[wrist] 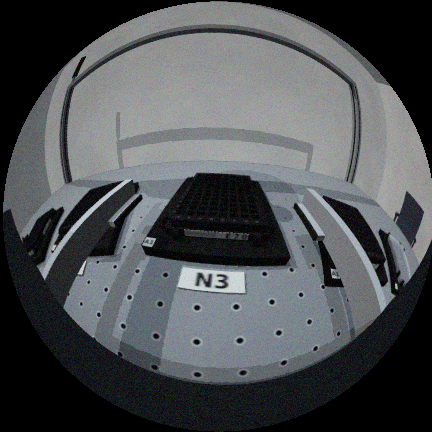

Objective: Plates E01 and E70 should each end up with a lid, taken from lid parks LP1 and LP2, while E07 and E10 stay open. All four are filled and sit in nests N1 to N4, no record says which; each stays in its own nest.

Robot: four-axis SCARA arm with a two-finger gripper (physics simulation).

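Places are measured from the arm's base along level axes (x ahead, y left, z up), in millimetres.
Pixels of known places: gripper, fingertip midpoint: (216, 189).
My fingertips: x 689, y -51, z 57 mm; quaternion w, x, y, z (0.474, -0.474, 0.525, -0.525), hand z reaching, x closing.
Observation:
Ahead of a thing's pixels: the offset from my fingertips to its top centre. "spot": to the spot under its first point. Level surfaces: height alone.
A dark well plate @[dx +41, dy -6, dz -18 mm] (217, 200) sits in the black nest @[dx +41, dy -6, dz -22 mm] (215, 256) behind the N3 sign @[dx -55, dy +4, dz -42 mm] (212, 280). Its front label @[spot: dx -23, dy +0, dz -28 mm] (216, 234) ends in "70"; the first character is blurred and looks like an E. No lid can be made out on this plate. My gripper (216, 189) is open and empty, with one finger on each side of the view and the plate showing between them. Another dark plate @[dx +24, dy +175, dz -18 mm] (87, 206) is partly hidden by the left finger, and one more @[dx -25, dy -175, dz -18 mm] (360, 225) by the right finger. Their labels cannot be read.
A dark object @[dx -54, dy +343, dz -18 mm] (42, 236) stands at the far left edge and a dark-framed holder @[spot: dx -106, dy -263, dz -34 mm] (391, 260) at the far right edge. A dark blue panel (410, 217) stands beyond it. The grey deck @[dz -44 mm] (215, 320) has rows of small holes. A pale wall rises behind.

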